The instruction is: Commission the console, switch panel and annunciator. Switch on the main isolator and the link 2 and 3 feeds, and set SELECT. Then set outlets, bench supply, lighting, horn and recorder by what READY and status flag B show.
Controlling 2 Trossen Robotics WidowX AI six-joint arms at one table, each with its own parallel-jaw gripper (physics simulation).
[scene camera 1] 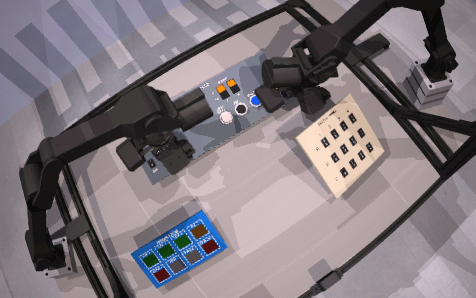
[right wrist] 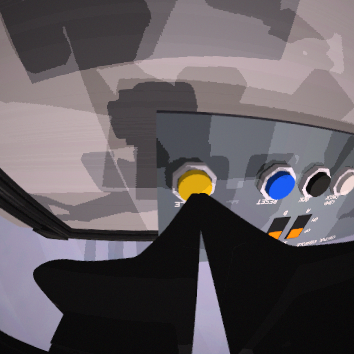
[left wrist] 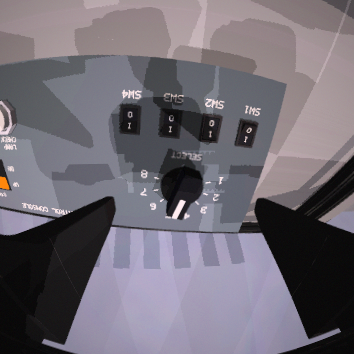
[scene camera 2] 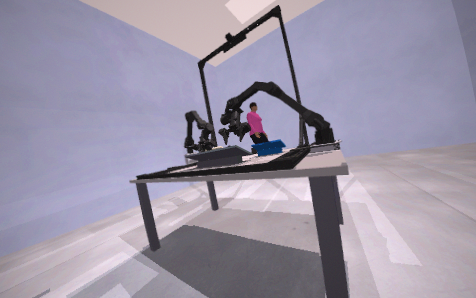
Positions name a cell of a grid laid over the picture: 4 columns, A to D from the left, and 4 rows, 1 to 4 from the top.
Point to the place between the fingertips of the right gripper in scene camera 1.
C2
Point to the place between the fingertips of the left gripper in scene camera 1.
B2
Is the right gripper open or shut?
Shut.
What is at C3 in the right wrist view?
A yellow ENABLE button.
